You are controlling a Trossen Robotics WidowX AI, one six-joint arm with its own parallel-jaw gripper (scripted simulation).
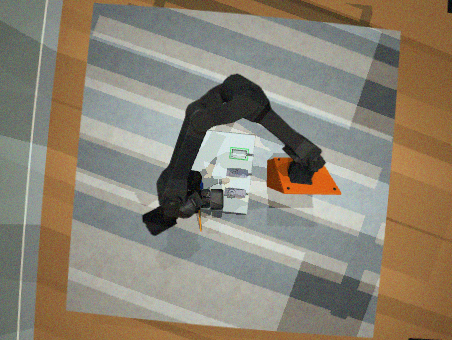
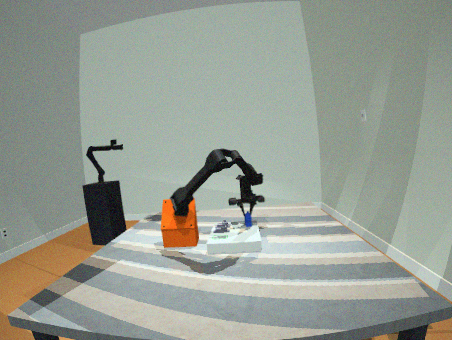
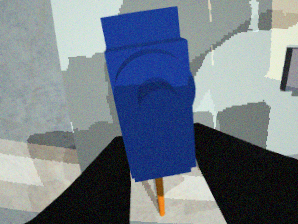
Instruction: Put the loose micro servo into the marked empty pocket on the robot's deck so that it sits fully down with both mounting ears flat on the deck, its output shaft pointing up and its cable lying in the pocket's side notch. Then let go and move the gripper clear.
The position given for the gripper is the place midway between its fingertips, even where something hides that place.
Note:
In view: the gripper [image 1: 197, 195] and a blue micro servo [image 3: 148, 61].
The gripper also shows in image 3 [image 3: 158, 138].

